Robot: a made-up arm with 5 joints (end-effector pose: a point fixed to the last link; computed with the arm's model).
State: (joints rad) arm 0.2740 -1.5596 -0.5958 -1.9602 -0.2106
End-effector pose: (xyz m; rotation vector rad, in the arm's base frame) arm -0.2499 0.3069 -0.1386 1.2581 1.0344 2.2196
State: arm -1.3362 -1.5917 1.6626 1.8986 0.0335
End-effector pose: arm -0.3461 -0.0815 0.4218 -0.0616 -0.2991 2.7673
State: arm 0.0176 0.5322 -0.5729 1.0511 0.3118
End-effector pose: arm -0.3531 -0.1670 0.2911 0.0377 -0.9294 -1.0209
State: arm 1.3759 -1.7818 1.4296 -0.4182 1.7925
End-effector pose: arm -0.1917 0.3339 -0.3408 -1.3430 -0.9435 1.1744
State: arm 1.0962 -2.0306 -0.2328 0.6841 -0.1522
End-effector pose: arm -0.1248 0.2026 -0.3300 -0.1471 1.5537 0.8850
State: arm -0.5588 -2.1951 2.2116 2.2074 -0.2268
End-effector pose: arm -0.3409 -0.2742 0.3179 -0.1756 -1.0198 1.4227
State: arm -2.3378 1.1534 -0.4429 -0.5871 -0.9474
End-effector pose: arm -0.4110 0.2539 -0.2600 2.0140 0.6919 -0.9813
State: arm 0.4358 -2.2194 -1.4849 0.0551 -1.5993
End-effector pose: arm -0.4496 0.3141 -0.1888 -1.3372 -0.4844 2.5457
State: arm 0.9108 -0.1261 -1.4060 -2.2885 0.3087
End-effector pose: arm -0.2189 0.3124 -0.0647 -0.0615 0.9544 2.2169
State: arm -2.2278 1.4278 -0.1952 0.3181 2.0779
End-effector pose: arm -0.4767 0.2872 -0.0553 -0.0538 0.4575 1.4239
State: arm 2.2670 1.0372 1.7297 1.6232 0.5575
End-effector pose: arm -0.2218 0.2850 -0.1463 -1.7843 -0.6602 -0.2268
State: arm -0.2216 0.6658 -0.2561 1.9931 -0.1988
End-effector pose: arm -0.5358 -0.0839 0.1876 0.2486 -0.6911 -1.9446
